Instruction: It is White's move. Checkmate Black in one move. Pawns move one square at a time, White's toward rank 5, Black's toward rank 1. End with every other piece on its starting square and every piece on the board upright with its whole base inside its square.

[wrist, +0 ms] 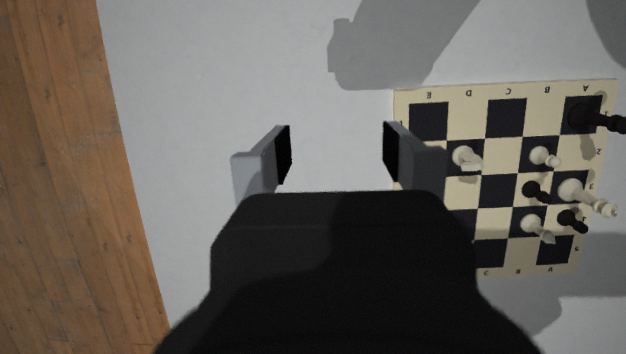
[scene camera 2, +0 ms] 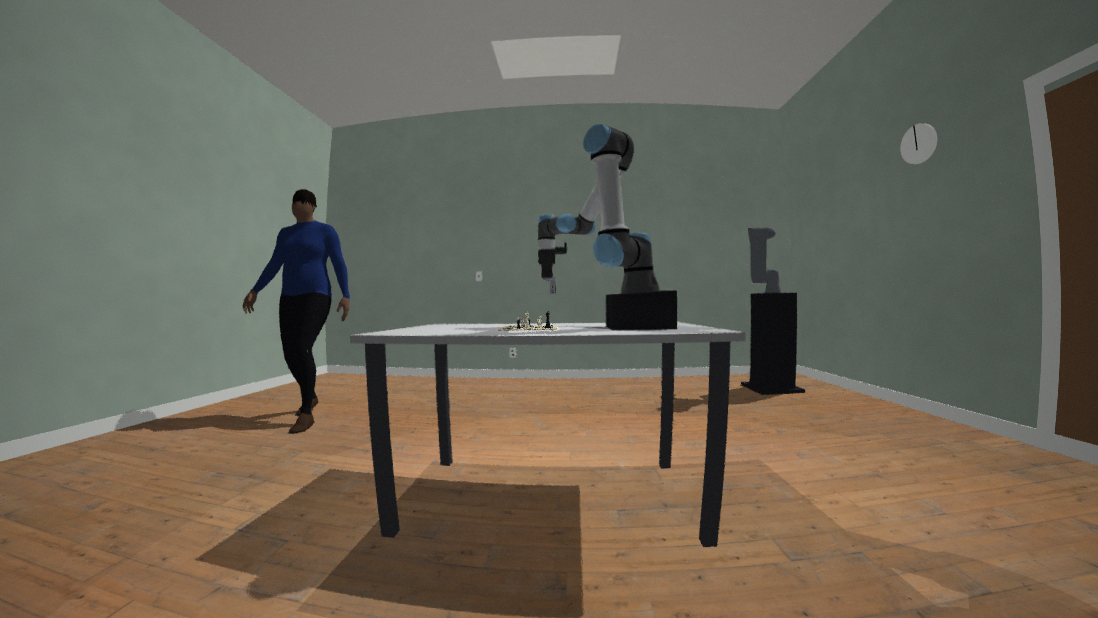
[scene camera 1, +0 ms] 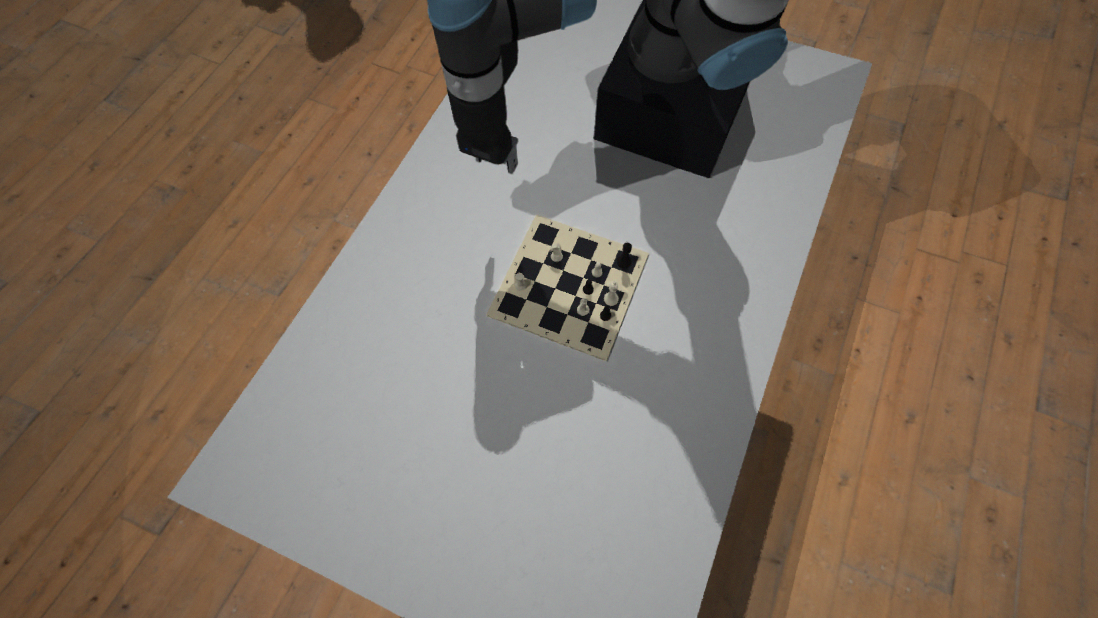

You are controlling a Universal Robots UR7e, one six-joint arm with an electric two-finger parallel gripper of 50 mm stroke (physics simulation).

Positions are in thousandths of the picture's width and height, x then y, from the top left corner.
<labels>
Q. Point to a chessboard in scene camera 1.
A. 499,498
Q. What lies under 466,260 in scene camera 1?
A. My gripper.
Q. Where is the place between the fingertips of my gripper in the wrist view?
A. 538,405
</labels>
